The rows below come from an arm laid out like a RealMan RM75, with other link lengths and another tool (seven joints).
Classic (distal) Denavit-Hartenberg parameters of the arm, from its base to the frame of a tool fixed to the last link. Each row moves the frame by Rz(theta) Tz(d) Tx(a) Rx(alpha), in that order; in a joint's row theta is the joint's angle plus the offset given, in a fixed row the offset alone. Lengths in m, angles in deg.
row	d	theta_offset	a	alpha
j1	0.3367	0	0	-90
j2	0	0	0	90
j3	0.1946	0	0	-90
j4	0	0	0	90
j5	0.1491	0	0	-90
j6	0	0	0	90
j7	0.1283	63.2	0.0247	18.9
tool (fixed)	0.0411	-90	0	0
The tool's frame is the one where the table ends.
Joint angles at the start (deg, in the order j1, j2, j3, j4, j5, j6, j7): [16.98, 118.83, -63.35, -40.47, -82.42, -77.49, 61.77]
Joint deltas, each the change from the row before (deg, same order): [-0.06, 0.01, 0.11, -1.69, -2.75, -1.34, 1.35]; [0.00, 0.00, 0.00, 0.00, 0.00, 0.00, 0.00]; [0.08, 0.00, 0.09, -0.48, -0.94, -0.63, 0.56]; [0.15, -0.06, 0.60, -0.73, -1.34, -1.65, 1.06]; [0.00, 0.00, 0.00, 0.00, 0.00, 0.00, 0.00]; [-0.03, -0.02, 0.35, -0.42, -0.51, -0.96, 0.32]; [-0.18, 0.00, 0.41, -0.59, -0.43, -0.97, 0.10]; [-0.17, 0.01, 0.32, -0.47, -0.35, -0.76, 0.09]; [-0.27, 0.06, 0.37, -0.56, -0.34, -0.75, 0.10]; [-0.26, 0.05, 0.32, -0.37, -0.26, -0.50, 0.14]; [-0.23, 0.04, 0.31, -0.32, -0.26, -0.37, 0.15]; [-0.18, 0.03, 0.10, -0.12, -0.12, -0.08, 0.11]
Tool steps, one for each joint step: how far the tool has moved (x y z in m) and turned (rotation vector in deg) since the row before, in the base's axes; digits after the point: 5 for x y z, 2 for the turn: [-0.00090, -0.00452, -0.00114, -1.97, -1.33, 1.45]; [0.00000, 0.00000, 0.00000, 0.00, 0.00, 0.00]; [-0.00073, -0.00170, -0.00040, -0.83, -0.31, 0.51]; [-0.00199, -0.00295, 0.00097, -1.31, 0.06, 0.84]; [0.00000, 0.00000, 0.00000, 0.00, 0.00, 0.00]; [-0.00107, -0.00165, 0.00091, -0.48, 0.12, 0.55]; [-0.00081, -0.00160, 0.00140, -0.21, 0.06, 0.66]; [-0.00051, -0.00140, 0.00104, -0.18, 0.04, 0.48]; [-0.00038, -0.00151, 0.00114, -0.10, 0.07, 0.41]; [0.00015, -0.00121, 0.00085, -0.07, 0.07, 0.10]; [0.00037, -0.00091, 0.00078, -0.03, 0.02, 0.00]; [0.00056, -0.00061, 0.00016, -0.03, -0.01, -0.17]
